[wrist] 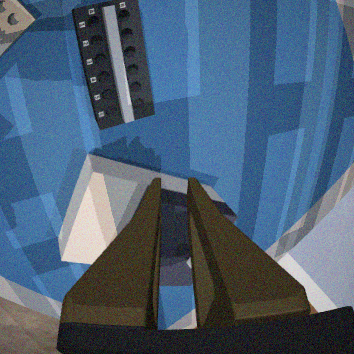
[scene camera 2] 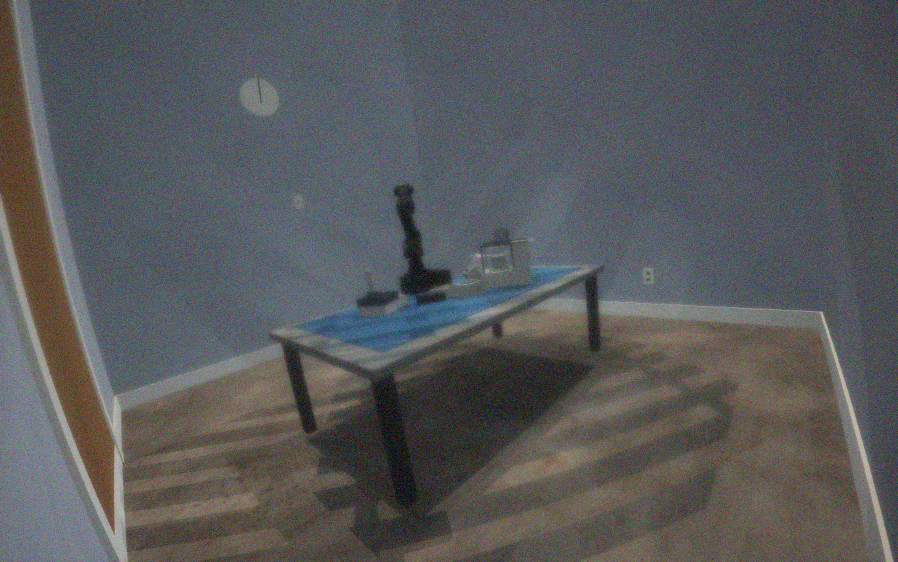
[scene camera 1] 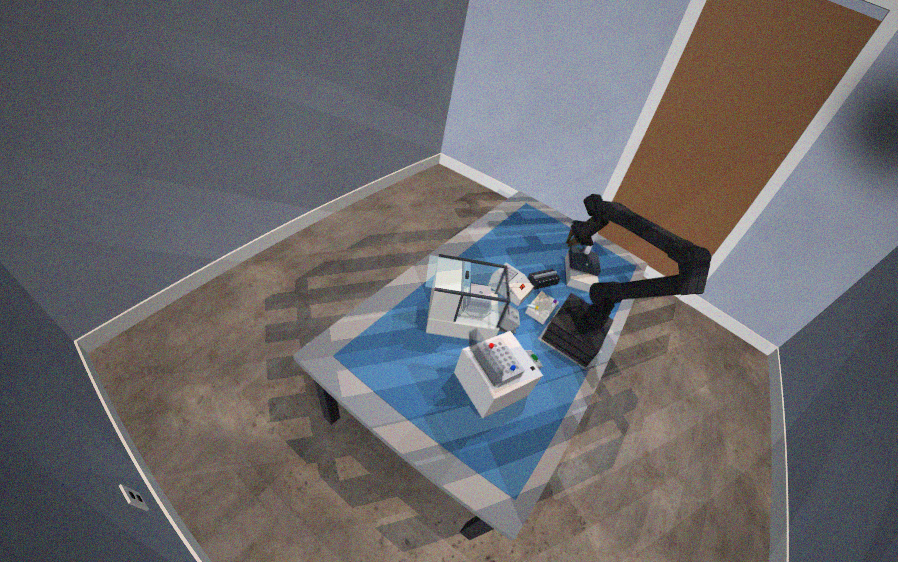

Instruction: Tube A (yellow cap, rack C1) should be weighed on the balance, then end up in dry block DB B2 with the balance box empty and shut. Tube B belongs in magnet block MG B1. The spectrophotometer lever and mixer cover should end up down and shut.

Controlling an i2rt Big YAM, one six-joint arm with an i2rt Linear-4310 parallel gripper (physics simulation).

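Note:
My gripper is nearly closed with nothing between its fingers. It is above a white instrument with a dark top, seemingly the spectrophotometer. A pale lever-like piece stands up from it; the fingers hide part of this instrument in the wrist view. A yellow cap and a purple cap show at the small rack. The balance has a glass box. A black two-row block, seemingly the magnet block, shows no tubes. The mixer cover's state is unclear.
A white box with a grey studded top stands nearer the table's front. A small white device with a red spot is beside the balance. The rack's corner shows at the wrist view's top left. The arm base is behind the rack.

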